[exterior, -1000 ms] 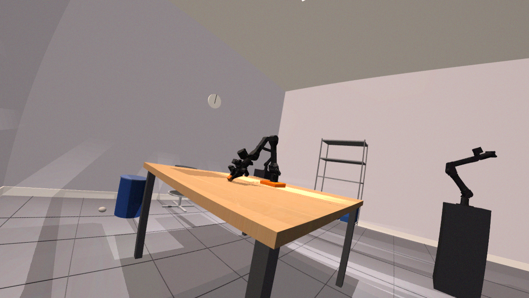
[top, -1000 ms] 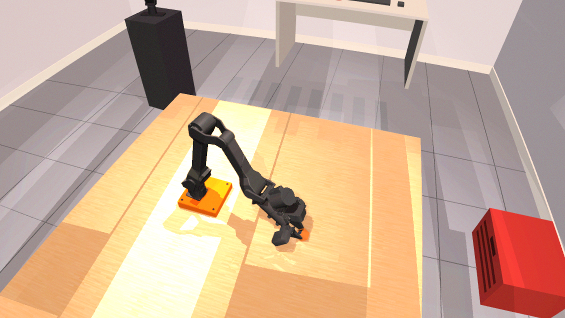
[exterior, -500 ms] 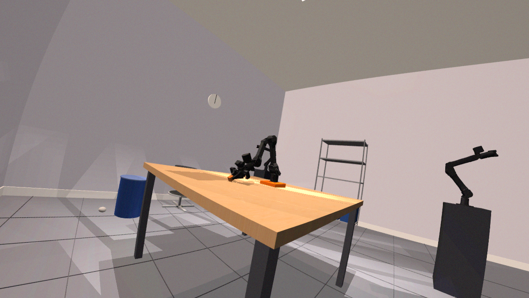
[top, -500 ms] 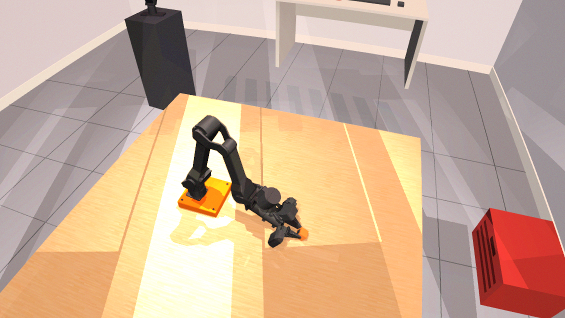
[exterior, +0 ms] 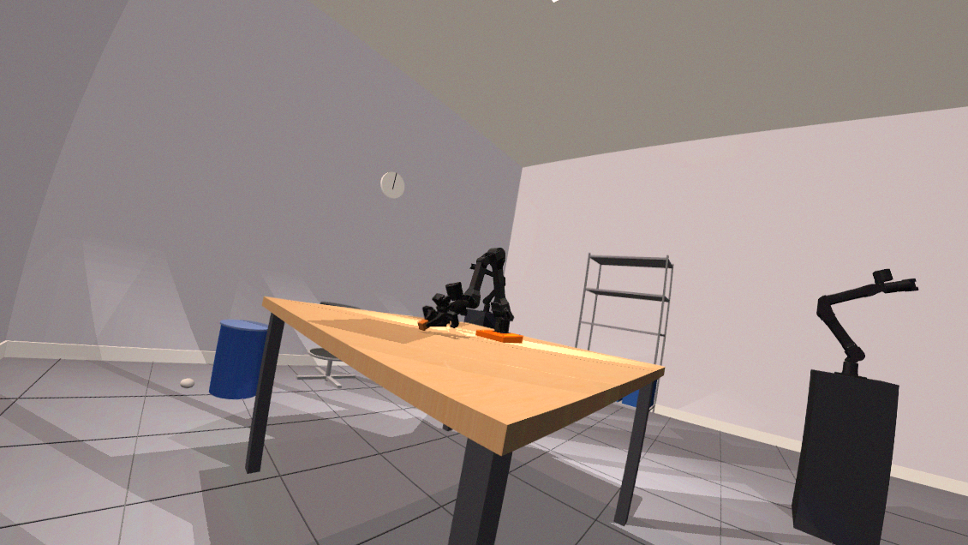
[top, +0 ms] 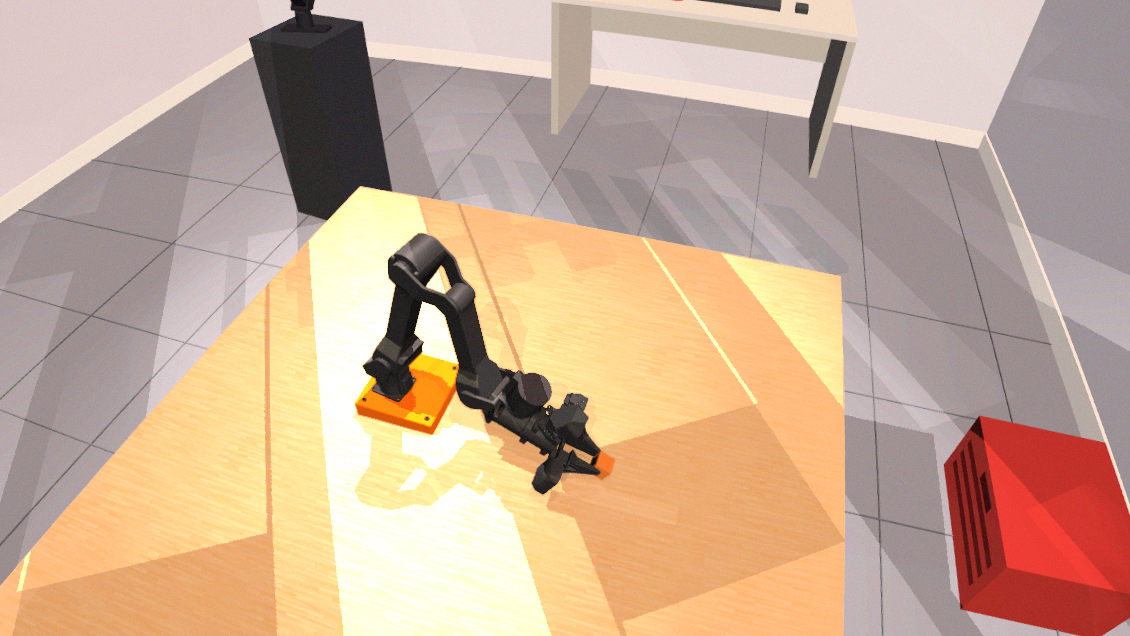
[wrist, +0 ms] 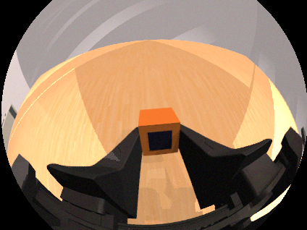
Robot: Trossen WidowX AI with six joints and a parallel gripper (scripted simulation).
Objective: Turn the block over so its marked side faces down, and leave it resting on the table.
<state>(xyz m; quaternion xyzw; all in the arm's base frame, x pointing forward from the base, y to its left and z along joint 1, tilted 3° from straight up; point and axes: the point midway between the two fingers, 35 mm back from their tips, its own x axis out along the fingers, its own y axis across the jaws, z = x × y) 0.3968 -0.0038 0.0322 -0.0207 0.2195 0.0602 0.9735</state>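
My gripper tip is now 1 cm past the block.
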